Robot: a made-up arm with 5 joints. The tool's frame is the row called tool.
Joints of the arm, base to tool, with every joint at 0 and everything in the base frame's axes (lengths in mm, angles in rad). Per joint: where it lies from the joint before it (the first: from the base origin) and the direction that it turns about. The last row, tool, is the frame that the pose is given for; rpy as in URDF.
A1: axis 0 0 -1 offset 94 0 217
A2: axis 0 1 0 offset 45 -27 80
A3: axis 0 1 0 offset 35 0 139
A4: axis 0 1 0 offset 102 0 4
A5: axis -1 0 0 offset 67 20 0
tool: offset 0 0 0 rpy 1.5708 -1.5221 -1.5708
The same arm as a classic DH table. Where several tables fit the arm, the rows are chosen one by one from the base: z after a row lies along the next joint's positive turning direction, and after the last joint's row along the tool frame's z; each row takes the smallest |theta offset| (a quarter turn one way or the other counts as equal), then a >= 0, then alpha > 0; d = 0 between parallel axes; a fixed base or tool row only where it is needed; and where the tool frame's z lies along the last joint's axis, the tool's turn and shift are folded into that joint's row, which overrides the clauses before.
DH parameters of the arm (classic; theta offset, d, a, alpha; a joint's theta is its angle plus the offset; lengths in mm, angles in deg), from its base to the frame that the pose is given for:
base (fixed): 0 0 94 180
A1: 0 -297 45 90
A2: -75.87 0 143.3 0
A3: 73.62 0 102.1 0
A4: -87.75 -7 0 90
A5: -2.79 -67 0 0

